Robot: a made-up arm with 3 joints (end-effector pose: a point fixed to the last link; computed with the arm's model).
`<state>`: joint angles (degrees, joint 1 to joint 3).
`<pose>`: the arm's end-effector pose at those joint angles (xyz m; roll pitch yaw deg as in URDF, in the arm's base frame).
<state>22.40 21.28 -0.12</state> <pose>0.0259 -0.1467 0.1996 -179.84 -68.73 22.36</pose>
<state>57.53 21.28 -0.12</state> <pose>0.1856 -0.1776 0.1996 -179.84 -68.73 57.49</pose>
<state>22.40 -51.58 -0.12</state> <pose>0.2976 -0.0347 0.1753 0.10 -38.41 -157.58</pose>
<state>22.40 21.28 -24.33</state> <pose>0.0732 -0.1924 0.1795 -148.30 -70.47 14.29</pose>
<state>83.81 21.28 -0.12</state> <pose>0.3009 -0.1362 0.1996 -179.84 -68.73 83.77</pose>
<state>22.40 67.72 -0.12</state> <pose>-0.0525 -0.1790 0.3762 -179.88 -22.29 22.38</pose>
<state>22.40 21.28 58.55</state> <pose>0.0035 0.0125 0.1973 118.59 -61.17 26.06</pose>
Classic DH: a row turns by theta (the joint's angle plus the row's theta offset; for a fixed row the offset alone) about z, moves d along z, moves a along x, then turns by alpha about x. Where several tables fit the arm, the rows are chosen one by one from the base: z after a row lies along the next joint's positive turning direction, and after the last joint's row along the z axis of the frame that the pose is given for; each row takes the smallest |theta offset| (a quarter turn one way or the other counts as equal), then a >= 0, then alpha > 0; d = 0 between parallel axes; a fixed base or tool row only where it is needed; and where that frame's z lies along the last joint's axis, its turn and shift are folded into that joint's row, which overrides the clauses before.
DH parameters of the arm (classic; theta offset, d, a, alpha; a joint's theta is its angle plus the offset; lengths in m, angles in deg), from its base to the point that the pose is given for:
base (fixed): 30.25 0 0.1789 0
joint 1: -30.25 0.3866 -0.0458 -90
joint 2: 5.34 -0.1487 0.0953 -84.17
joint 3: 89.46 0.2223 0.0437 95.31
tool (fixed): -95.85 -0.1588 0 0

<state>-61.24 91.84 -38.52</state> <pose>-0.2123 0.2233 0.4177 -141.87 -0.64 -65.81</pose>
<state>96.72 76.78 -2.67</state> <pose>0.3644 -0.1800 0.4131 -177.30 -13.48 96.45</pose>
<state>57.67 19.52 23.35</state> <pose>0.1325 -0.1387 0.2029 152.86 -67.68 61.95</pose>
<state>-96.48 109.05 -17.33</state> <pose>-0.0300 0.3643 0.5258 -163.44 17.55 -98.42</pose>
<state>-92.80 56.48 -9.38</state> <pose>-0.0259 0.3842 0.3185 -170.07 -34.39 -93.95</pose>
